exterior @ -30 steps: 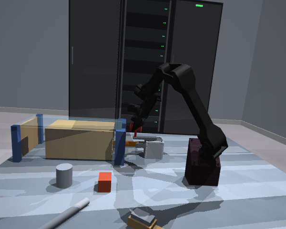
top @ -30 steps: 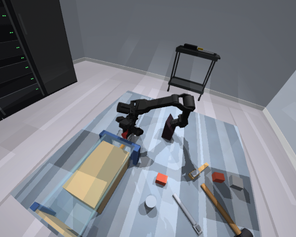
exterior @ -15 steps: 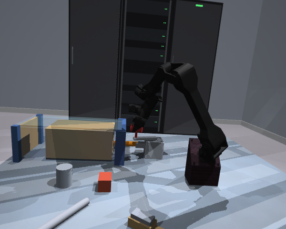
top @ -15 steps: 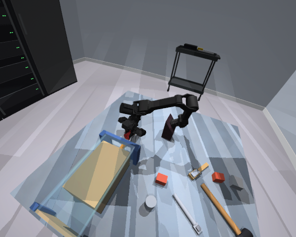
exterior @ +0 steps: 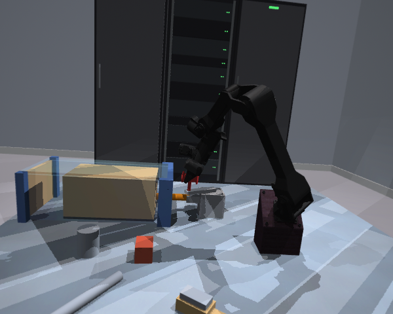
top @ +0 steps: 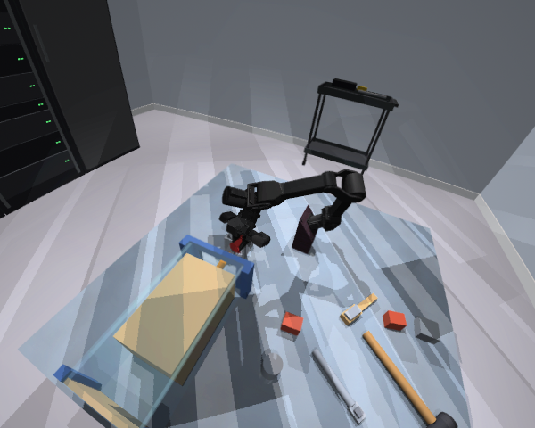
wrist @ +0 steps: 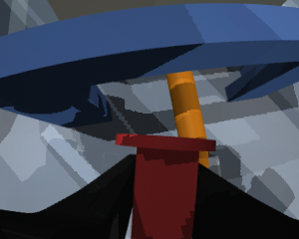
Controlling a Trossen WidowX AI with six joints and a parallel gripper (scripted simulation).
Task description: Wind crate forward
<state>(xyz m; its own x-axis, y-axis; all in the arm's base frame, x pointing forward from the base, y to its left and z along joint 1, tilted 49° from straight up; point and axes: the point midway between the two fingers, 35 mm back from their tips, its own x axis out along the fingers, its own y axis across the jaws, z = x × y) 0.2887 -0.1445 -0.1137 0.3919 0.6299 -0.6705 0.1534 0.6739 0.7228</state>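
The crank handle lies 50 mm behind my gripper tip, 20 mm to the right of it and 30 mm below it. The rest, counted from my gripper tip: red knob: 20 mm behind; then grey winch: 110 mm behind, 60 mm to the right, 100 mm below; then frame: 60 mm ahead, 40 mm to the right, 30 mm below.
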